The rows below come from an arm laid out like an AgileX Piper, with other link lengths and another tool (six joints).
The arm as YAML. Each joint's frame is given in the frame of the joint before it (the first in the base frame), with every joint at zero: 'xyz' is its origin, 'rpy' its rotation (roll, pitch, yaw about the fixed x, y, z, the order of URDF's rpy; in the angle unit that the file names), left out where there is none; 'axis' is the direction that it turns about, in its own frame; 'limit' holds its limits. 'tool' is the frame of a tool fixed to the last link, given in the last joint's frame.
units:
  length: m
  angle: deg
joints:
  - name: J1
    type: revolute
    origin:
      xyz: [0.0, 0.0, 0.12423]
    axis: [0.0, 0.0, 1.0]
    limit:
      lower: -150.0
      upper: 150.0
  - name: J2
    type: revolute
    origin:
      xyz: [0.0, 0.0, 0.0]
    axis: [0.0, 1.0, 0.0]
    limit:
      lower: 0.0
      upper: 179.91
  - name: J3
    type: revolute
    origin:
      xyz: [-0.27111, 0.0, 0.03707]
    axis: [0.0, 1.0, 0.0]
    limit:
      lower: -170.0
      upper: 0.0
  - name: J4
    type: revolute
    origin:
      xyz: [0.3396, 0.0, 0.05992]
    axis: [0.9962, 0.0, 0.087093]
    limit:
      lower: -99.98
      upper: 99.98
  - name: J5
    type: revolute
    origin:
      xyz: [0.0, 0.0, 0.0]
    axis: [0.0, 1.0, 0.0]
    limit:
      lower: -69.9
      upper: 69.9
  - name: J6
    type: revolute
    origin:
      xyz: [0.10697, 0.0, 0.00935]
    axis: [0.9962, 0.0, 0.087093]
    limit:
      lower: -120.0
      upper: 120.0
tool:
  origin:
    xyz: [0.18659, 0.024, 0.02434]
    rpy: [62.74, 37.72, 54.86]
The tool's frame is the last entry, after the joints.
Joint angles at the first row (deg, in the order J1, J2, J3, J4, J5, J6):
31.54 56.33 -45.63 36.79 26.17 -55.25
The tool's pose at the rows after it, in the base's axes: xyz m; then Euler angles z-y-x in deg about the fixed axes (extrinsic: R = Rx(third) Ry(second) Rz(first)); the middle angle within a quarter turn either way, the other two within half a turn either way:
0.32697 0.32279 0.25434 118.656 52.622 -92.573
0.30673 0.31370 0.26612 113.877 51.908 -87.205
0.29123 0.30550 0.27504 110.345 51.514 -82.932
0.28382 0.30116 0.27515 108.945 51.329 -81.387
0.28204 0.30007 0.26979 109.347 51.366 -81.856
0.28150 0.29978 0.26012 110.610 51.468 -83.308
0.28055 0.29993 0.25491 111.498 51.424 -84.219
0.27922 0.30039 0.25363 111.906 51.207 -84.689
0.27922 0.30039 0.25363 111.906 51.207 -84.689
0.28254 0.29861 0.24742 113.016 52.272 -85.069
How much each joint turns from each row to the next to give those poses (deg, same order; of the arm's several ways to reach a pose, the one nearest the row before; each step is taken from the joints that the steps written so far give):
0.00 -7.62 4.60 1.60 -0.39 -2.84
0.00 -6.73 3.99 1.69 0.00 -2.09
0.00 -5.65 3.15 0.67 0.00 -0.61
0.00 -2.82 1.88 0.11 0.00 -0.21
0.00 -0.61 0.91 0.00 0.00 0.00
0.00 0.00 0.92 0.02 0.00 0.01
0.00 0.00 0.46 0.10 0.15 0.00
0.00 0.00 0.00 0.00 0.37 0.00
0.00 0.00 0.00 0.00 0.00 0.00
0.00 -0.01 0.99 0.00 -1.11 0.89

